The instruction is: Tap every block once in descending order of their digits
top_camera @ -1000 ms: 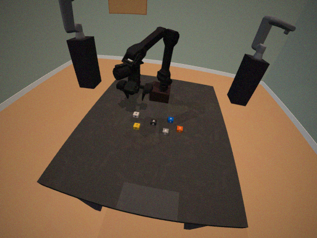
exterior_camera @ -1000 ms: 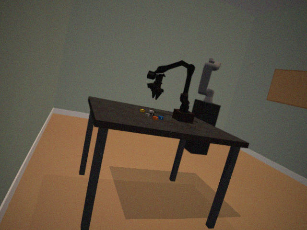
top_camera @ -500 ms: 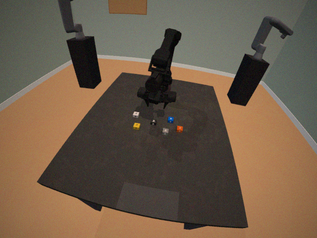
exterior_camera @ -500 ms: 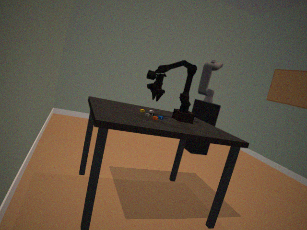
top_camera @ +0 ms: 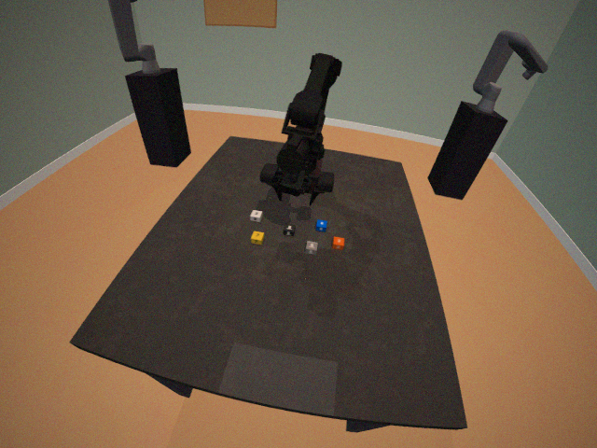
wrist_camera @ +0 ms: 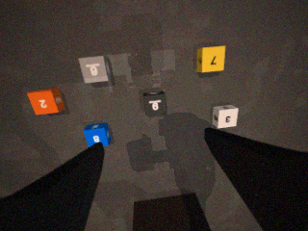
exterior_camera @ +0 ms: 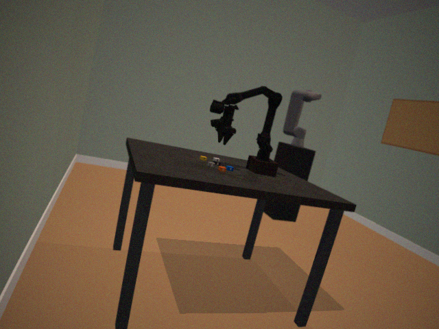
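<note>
Now: gripper tip 110 mm above the black block and 10 mm to the left of it. Also, from my gripper tip: blue block: 110 mm below, 90 mm to the left, 40 mm behind; then yellow block: 110 mm below, 100 mm to the right, 50 mm ahead; then grey block: 110 mm below, 70 mm to the left, 60 mm ahead.
</note>
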